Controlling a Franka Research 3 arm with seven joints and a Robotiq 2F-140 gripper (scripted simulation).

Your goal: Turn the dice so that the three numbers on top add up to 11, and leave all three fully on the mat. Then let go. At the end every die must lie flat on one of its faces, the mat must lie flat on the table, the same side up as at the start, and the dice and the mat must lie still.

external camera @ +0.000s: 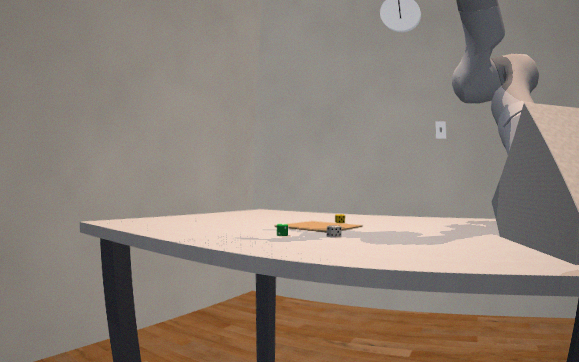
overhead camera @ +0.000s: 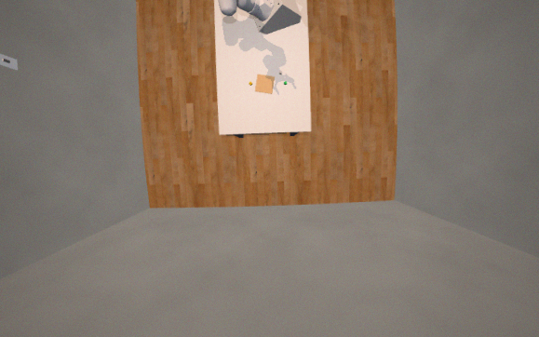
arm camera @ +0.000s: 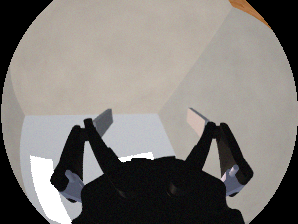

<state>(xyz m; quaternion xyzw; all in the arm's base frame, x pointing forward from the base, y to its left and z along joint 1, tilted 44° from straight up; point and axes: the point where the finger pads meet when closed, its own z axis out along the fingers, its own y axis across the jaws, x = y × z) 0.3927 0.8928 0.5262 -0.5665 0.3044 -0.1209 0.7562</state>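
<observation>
Now: hand 98 cm above the yellow die, 45 cm to the left of it and 16 cm past it. The rest, counted from my hand: white die: 98 cm below, 23 cm behind, 21 cm to the right; green die: 98 cm below, 18 cm to the right, 14 cm behind; tan mat: 99 cm below, 34 cm to the right, 15 cm behind.
</observation>
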